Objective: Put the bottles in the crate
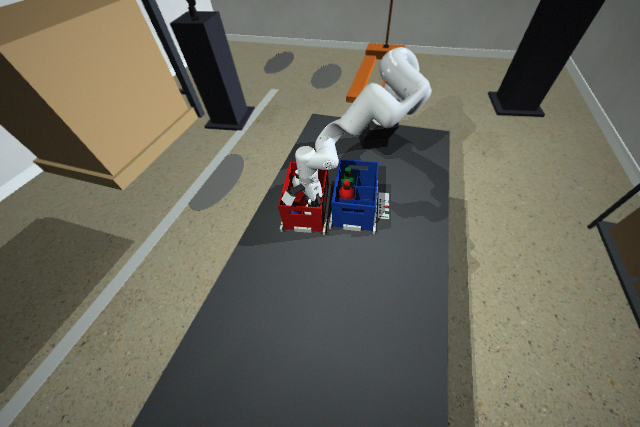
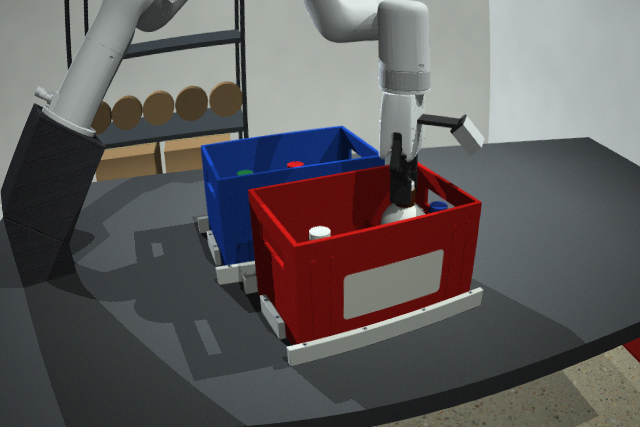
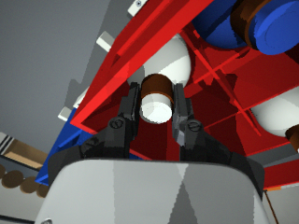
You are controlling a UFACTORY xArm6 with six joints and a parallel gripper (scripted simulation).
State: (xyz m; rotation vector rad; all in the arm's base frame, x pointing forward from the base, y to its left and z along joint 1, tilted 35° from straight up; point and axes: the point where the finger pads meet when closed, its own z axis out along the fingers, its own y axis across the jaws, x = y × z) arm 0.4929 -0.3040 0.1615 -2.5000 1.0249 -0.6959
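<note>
Now: hand 7 cm above the white-capped bottle. The rest, counted from my hand: red-capped bottle: 12 cm behind, 14 cm to the left, 7 cm below; blue-capped bottle: 1 cm ahead, 9 cm to the right, 7 cm below; red crate: 9 cm behind, 5 cm to the right, 7 cm below.
</note>
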